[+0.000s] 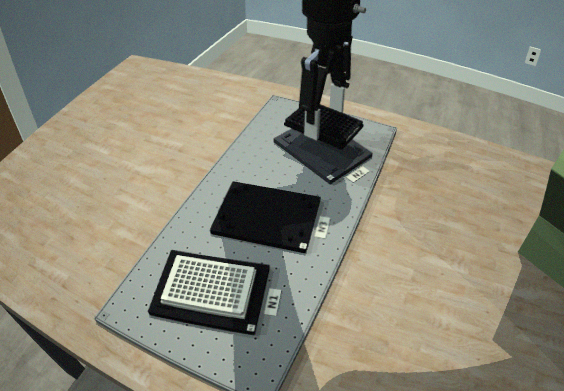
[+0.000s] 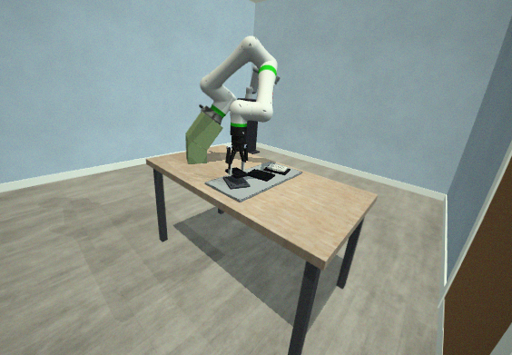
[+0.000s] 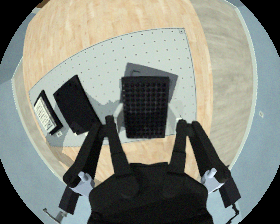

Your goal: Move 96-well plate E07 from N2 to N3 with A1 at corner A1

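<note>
Now: the black landing nest N3 21 cm to the left of my hand, 8 cm below it and 2 cm ahead of it. The rest, counted from my hand: black 96-well plate E07: 2 cm below; then plate nest N2: 8 cm below; then label N2: 9 cm below, 9 cm behind, 4 cm to the left.
</note>
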